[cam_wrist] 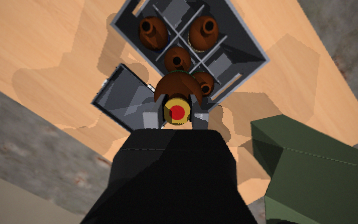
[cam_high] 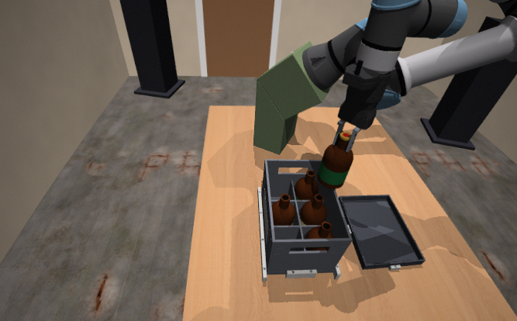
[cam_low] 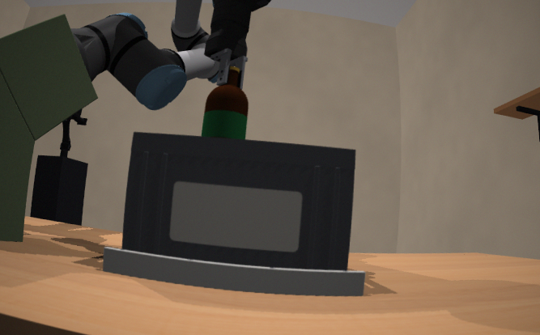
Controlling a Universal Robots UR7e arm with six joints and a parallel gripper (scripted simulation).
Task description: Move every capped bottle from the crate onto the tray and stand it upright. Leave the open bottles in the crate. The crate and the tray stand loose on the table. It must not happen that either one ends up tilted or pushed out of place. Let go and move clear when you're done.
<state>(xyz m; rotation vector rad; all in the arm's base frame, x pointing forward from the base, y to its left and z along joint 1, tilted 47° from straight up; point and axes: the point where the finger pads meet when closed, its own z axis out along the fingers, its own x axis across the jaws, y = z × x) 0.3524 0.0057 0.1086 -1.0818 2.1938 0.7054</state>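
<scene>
Now: the brown capped bottle 60 mm below my hand. From my hand the other things lie so: dark grey tray (200 mm to the left, 310 mm below); then dark crate (60 mm ahead, 70 mm to the right, 240 mm below); then open bottle (130 mm ahead, 240 mm below).
</scene>
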